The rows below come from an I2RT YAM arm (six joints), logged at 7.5 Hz.
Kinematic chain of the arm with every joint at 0, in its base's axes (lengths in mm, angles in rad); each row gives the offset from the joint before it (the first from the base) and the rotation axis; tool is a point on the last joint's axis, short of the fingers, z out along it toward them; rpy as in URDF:
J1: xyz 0 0 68 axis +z
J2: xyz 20 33.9 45.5 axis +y
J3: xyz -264 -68.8 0 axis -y
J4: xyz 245 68.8 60 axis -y
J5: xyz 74 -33.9 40.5 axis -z
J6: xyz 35.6 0 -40.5 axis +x
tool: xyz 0 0 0 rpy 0 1.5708 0
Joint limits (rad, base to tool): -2.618..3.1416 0..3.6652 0..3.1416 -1.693..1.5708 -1.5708..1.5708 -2.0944..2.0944
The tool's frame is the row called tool.
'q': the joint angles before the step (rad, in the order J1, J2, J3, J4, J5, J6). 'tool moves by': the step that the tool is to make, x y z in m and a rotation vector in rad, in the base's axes. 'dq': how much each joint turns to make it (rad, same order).
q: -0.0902, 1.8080, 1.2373, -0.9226, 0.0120, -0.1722
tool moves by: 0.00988, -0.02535, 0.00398, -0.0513, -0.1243, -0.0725
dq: -0.0675, -0.0061, 0.0004, 0.1232, 0.0359, 0.0000
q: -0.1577, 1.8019, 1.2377, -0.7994, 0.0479, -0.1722
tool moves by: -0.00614, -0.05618, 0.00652, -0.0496, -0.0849, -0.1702
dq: -0.1591, -0.0129, 0.0000, 0.0809, 0.0301, 0.0038
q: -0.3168, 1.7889, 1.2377, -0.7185, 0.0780, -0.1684
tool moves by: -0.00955, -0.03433, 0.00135, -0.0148, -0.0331, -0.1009
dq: -0.1007, -0.0004, 0.0000, 0.0359, 0.0019, -0.0004
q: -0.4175, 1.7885, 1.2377, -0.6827, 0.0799, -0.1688
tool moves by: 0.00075, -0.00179, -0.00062, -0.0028, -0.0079, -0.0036
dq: -0.0038, 0.0031, 0.0000, 0.0115, -0.0007, 0.0000
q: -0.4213, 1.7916, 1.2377, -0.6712, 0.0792, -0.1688
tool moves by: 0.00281, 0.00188, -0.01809, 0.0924, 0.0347, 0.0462
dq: 0.0000, 0.0519, 0.0000, -0.0167, -0.0809, -0.0225
